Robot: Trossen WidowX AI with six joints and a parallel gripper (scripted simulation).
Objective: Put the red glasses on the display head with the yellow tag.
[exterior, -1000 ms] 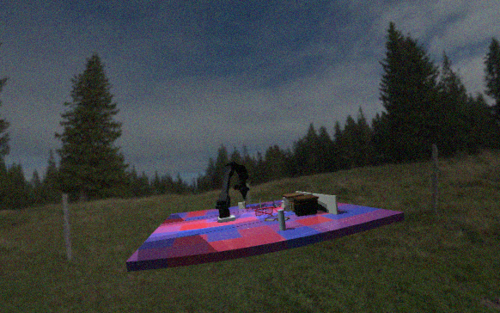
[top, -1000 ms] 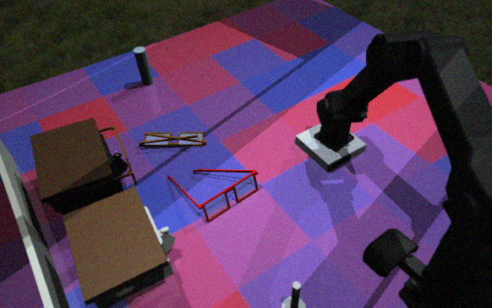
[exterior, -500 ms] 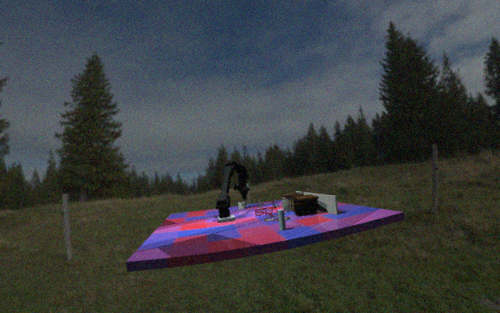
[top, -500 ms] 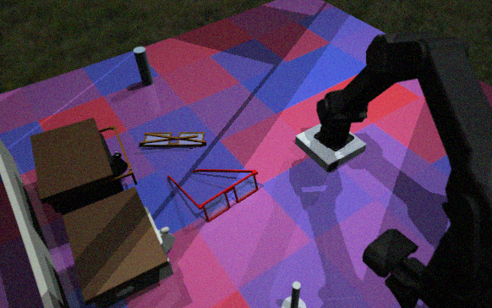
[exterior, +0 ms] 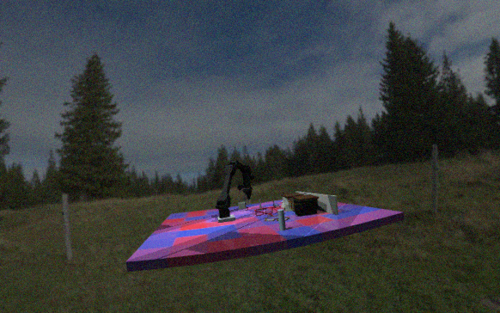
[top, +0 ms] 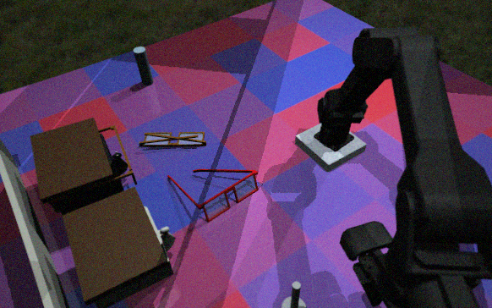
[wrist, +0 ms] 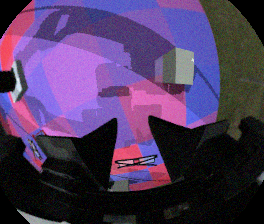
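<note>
My gripper tip is 110 mm to the left of the white post, 60 mm short of it and 60 mm above it. Round my gripper tip: pale wall panel 470 mm to the right, 310 mm ahead, 30 mm below.
</note>
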